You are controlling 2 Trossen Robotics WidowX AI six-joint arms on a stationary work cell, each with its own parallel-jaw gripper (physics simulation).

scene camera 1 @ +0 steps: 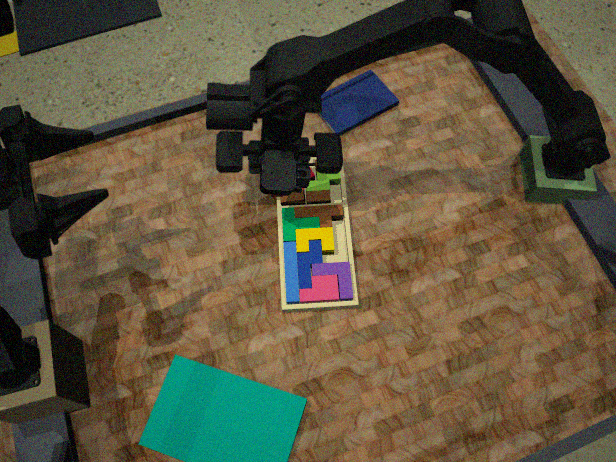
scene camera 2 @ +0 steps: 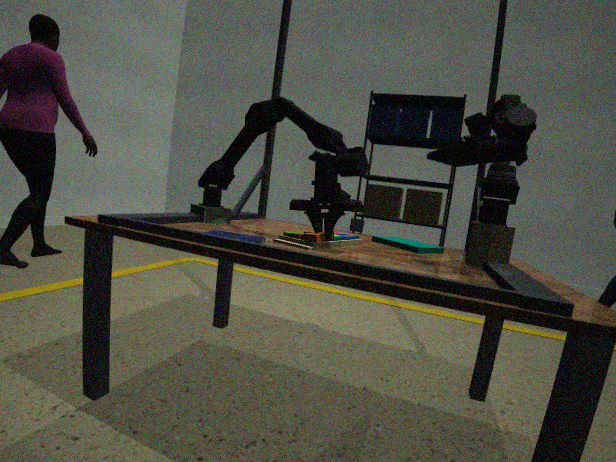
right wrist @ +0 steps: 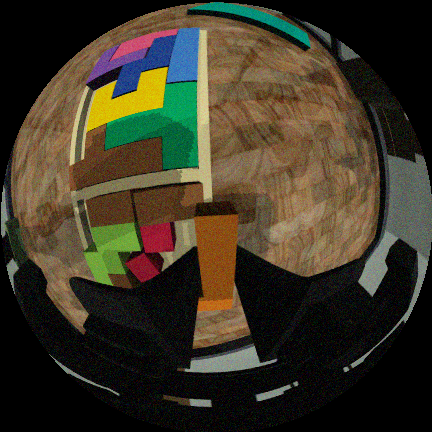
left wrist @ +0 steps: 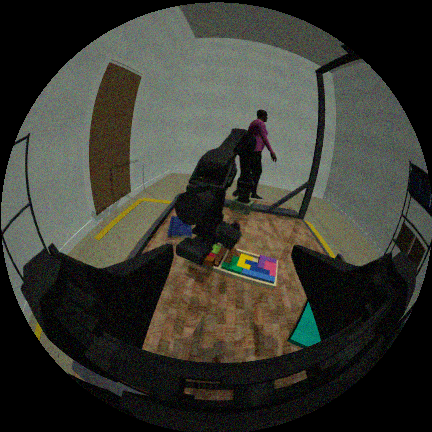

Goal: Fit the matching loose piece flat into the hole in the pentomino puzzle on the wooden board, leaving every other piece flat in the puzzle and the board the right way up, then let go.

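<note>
The wooden board's pale rim lies face up. In scene camera 1 its larger compartment holds flat yellow, green, blue, purple, pink and brown pieces. A pale hole shows right of the yellow piece. My right gripper is shut on an orange piece, held low at the smaller compartment's edge; whether it touches the board is unclear. My left gripper is open and empty, away from the board.
The smaller compartment holds brown, lime green and red pieces; some look tilted. A teal slab lies at the lower left in scene camera 1. A dark blue slab lies behind the right arm.
</note>
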